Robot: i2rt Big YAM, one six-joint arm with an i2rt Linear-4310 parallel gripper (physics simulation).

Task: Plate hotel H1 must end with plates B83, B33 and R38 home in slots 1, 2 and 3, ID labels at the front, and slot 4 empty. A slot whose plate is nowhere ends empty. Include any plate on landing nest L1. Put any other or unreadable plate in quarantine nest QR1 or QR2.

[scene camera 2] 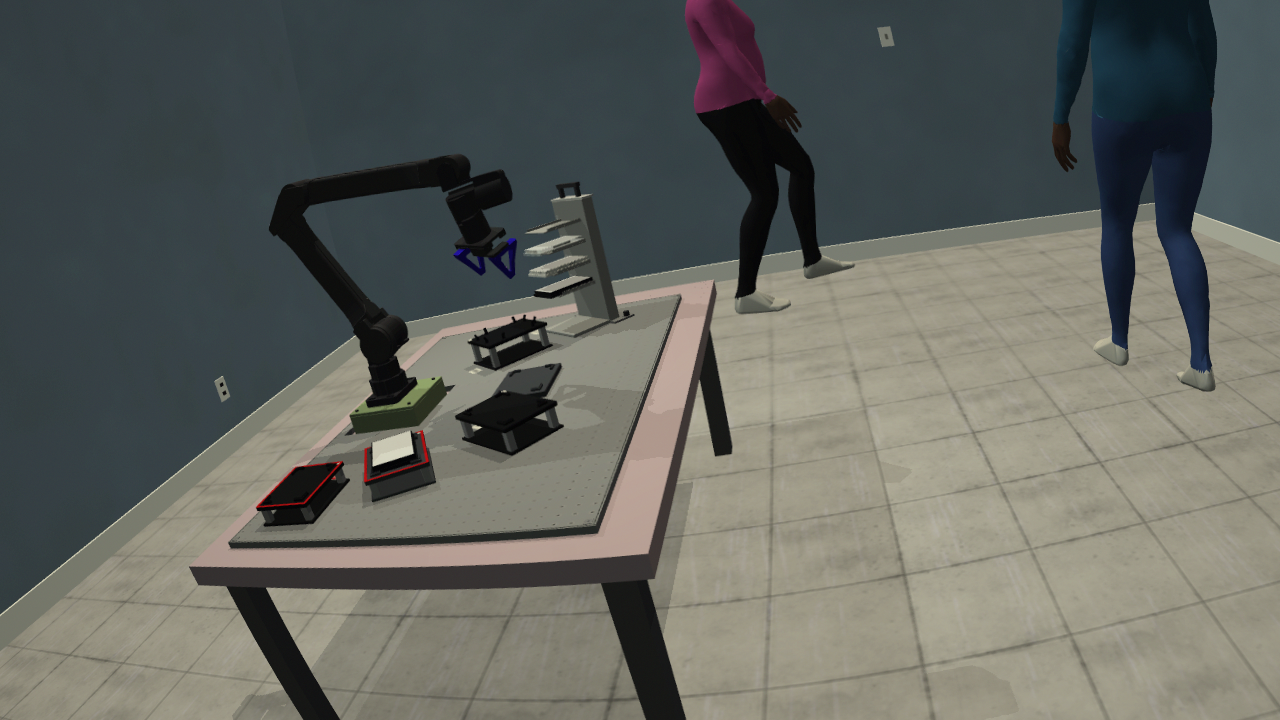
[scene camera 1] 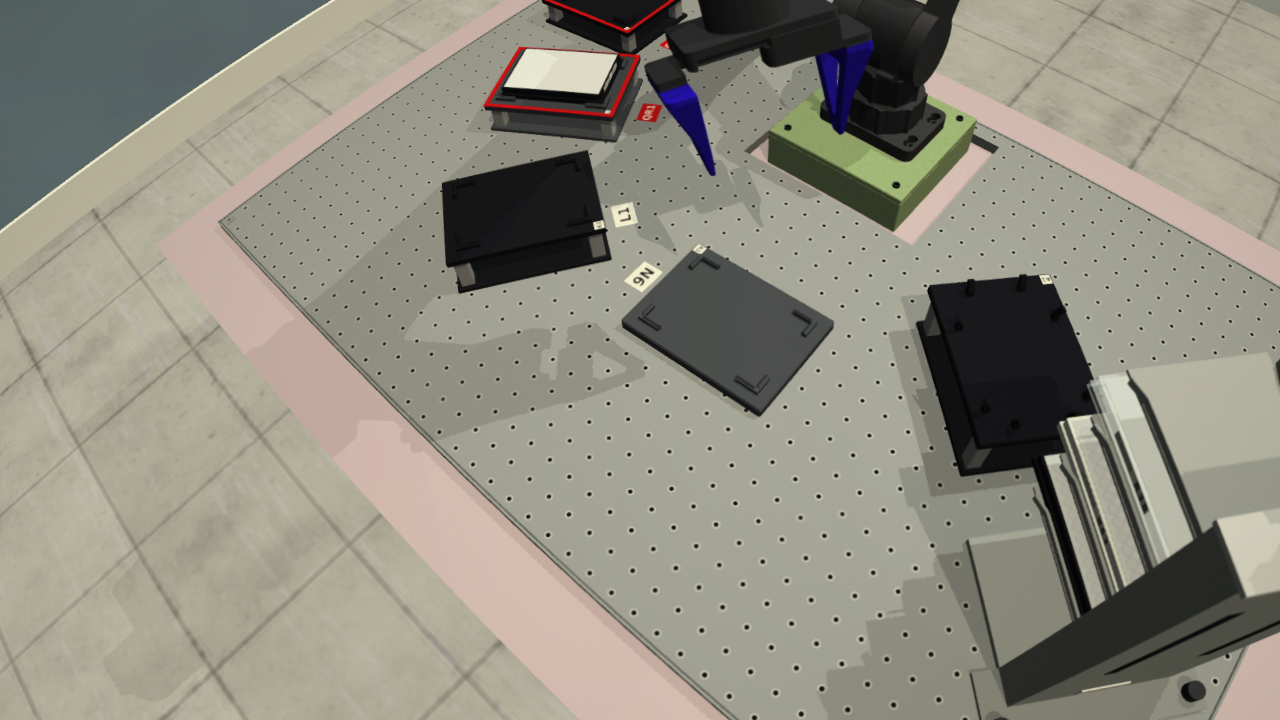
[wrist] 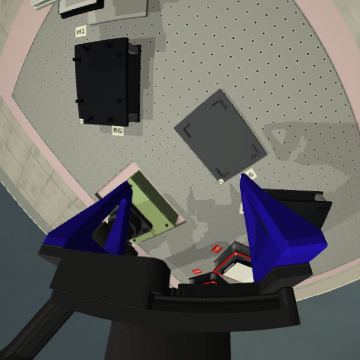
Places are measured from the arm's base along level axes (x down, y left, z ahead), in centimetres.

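Where they show: gripper, between the fingertips: (scene camera 2: 497,275) (scene camera 1: 775,151) (wrist: 182,182); arm's base, origin of its link: (scene camera 2: 392,395) (scene camera 1: 881,120) (wrist: 129,216).
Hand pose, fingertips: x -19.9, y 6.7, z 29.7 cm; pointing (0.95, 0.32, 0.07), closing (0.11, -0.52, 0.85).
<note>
Each offset is from my fingertips to the top centre of the thing. "pt": to the spot under its first point.
Plate hotel H1 (scene camera 1: 1136,608) (scene camera 2: 599,259) stands at the table's far right in scene camera 1. Scene camera 2 shows a dark plate {dx +11.7, dy +33.5, dz +2.7 cm} (scene camera 2: 562,287) lowest, a pale plate {dx +6.3, dy +33.5, dz +2.7 cm} (scene camera 2: 556,266) above it and another pale plate {dx +1.0, dy +33.5, dz +2.7 cm} (scene camera 2: 553,244) third. The top shelf {dx -2.9, dy +34.3, dz +3.4 cm} (scene camera 2: 550,226) looks bare. Their labels are unreadable here. A white-topped black plate {dx +18.1, dy -40.5, dz -12.2 cm} (scene camera 1: 561,71) (scene camera 2: 393,449) (wrist: 239,271) lies on nest QR1 {pt dx +23.0, dy -38.4, dz -8.1 cm} (scene camera 1: 554,125) (scene camera 2: 400,484). Nest QR2 {dx +18.9, dy -49.3, dz -29.6 cm} (scene camera 1: 617,16) (scene camera 2: 299,486) and landing nest L1 {dx +17.9, dy -27.6, dz +5.6 cm} (scene camera 1: 528,210) (scene camera 2: 507,411) carry no plate. My gripper (scene camera 1: 776,152) (scene camera 2: 496,274) (wrist: 182,182) is open and empty, high above the table.
The low grey nest N6 {dx +21.8, dy -3.4, dz +1.4 cm} (scene camera 1: 725,331) (scene camera 2: 529,380) (wrist: 220,135) carries no plate. The pegged black stand RG {dx +16.0, dy +20.2, dz -9.7 cm} (scene camera 1: 1006,358) (scene camera 2: 508,333) (wrist: 102,82) stands between N6 and the hotel, without a plate. Two people stand beyond the table in scene camera 2.
</note>
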